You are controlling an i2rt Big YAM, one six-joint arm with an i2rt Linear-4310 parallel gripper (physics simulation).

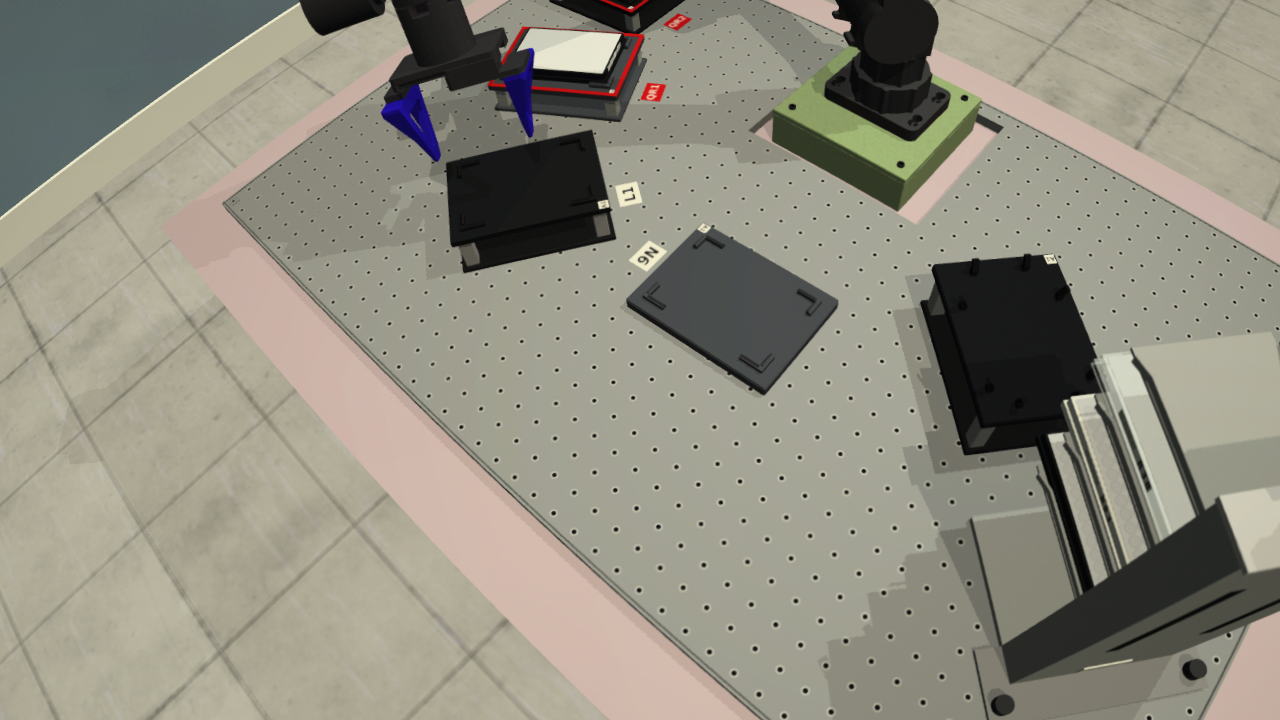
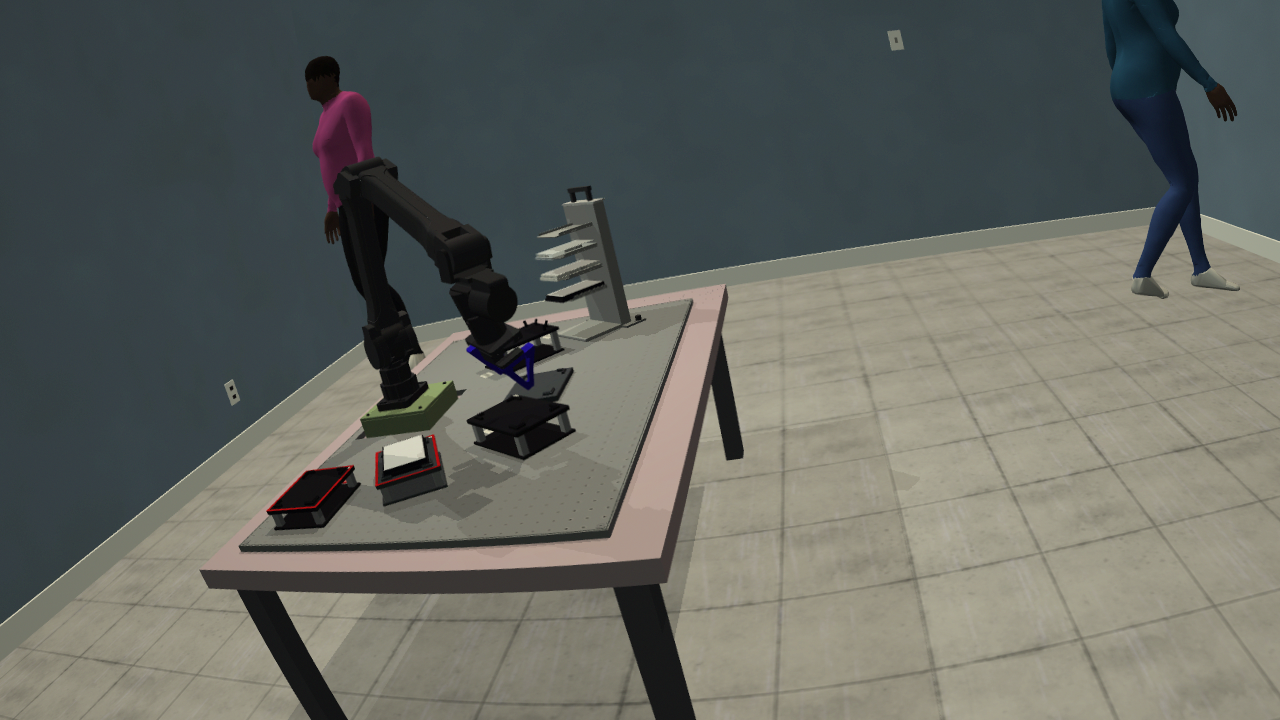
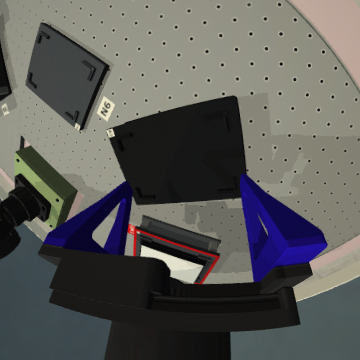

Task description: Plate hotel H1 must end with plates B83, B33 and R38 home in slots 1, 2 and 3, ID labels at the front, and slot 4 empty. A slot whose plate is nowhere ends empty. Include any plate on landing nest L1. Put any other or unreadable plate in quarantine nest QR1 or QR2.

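Pixels of known places: gripper, between the fingertips: (image 1: 484, 146) (image 2: 516, 380) (image 3: 182, 182); arm's base, origin of its link: (image 1: 886, 99) (image 2: 403, 399) (image 3: 33, 196).
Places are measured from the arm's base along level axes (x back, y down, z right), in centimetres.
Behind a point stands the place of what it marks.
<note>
My gripper (image 1: 484, 147) @[x -37.8, y -7.7, z 22.1 cm] (image 3: 182, 182) @[x -37.8, y -7.7, z 22.1 cm] is open and empty, above the table near the back edge of landing nest L1 (image 1: 528, 183) @[x -35.1, y -1.3, z 20.5 cm] (image 2: 519, 413) @[x -36.2, y -1.3, z 21.4 cm] (image 3: 180, 155) @[x -36.5, y -1.3, z 20.9 cm]. L1 is black and bears no plate. A white-topped plate (image 1: 572, 51) @[x -17.2, y -1.8, z 32.7 cm] (image 2: 404, 454) @[x -18.3, y -1.7, z 34.9 cm] (image 3: 172, 262) @[x -19.3, y -1.8, z 33.5 cm] lies on red-rimmed nest QR1 (image 1: 554, 88) @[x -22.3, y -0.4, z 30.7 cm] (image 2: 411, 486) @[x -19.2, y 3.2, z 37.7 cm]; no ID is readable. Red-rimmed nest QR2 (image 2: 311, 490) @[x -1.0, y -0.3, z 43.6 cm] bears no plate. Hotel H1 (image 1: 1118, 591) @[x -42.6, y -16.8, z -40.9 cm] (image 2: 608, 259) @[x -42.4, y -13.5, z -40.6 cm] has a dark-edged plate (image 2: 575, 291) @[x -33.5, y -8.0, z -36.8 cm] lowest, with two pale plates (image 2: 571, 270) @[x -34.1, y -13.5, z -36.0 cm] (image 2: 565, 249) @[x -33.6, y -18.7, z -36.9 cm] above; the top shelf (image 2: 563, 230) @[x -32.5, y -22.6, z -42.4 cm] looks bare. Their labels are not readable.
The flat grey nest N6 (image 1: 733, 304) @[x -31.5, y 2.5, z -3.7 cm] (image 2: 543, 385) @[x -32.7, y 2.5, z -2.5 cm] (image 3: 67, 75) @[x -32.4, y 2.5, z -0.9 cm] lies between L1 and a black pegged stand (image 1: 1011, 340) @[x -21.4, y -2.3, z -26.5 cm], which is beside the hotel. The arm's green base block (image 1: 832, 134) @[x -8.7, y 0.1, z 1.3 cm] (image 2: 407, 419) @[x -4.8, y 1.6, z 8.8 cm] (image 3: 45, 185) @[x -8.8, y 0.1, z 3.2 cm] stands near the table's edge. Two people are beyond the table.
</note>
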